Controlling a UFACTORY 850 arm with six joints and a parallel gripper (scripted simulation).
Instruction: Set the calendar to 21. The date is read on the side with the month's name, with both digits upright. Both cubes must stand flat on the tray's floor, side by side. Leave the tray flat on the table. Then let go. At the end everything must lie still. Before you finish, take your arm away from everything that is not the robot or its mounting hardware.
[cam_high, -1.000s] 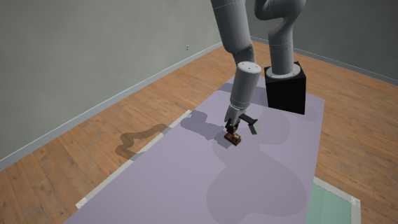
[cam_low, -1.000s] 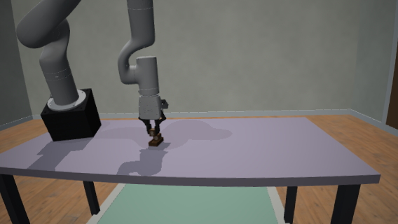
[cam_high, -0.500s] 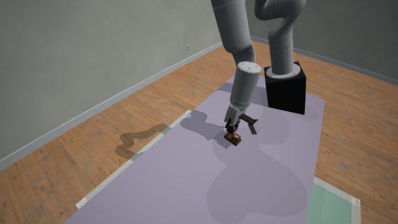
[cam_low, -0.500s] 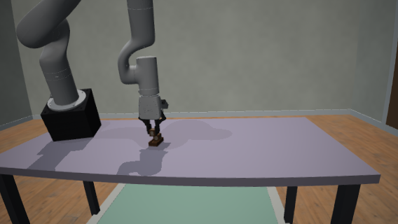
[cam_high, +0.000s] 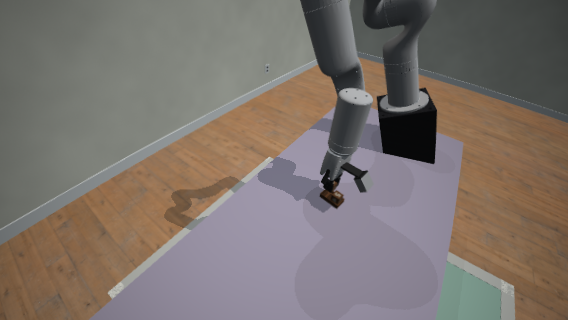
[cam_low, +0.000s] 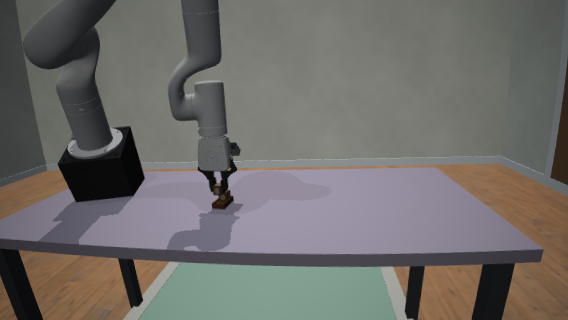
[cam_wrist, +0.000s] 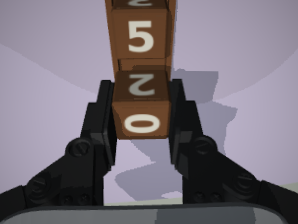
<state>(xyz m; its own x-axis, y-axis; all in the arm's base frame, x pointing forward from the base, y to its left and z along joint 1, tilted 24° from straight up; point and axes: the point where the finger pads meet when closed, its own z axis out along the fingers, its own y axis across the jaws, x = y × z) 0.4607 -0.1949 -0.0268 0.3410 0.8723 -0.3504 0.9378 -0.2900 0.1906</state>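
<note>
Now: hand 10 mm short of the digit cube, 30 mm to the right of it and 50 mm above it. Round my hand: brown cube (10 mm below); brown tray (20 mm to the left, 60 mm below).
</note>
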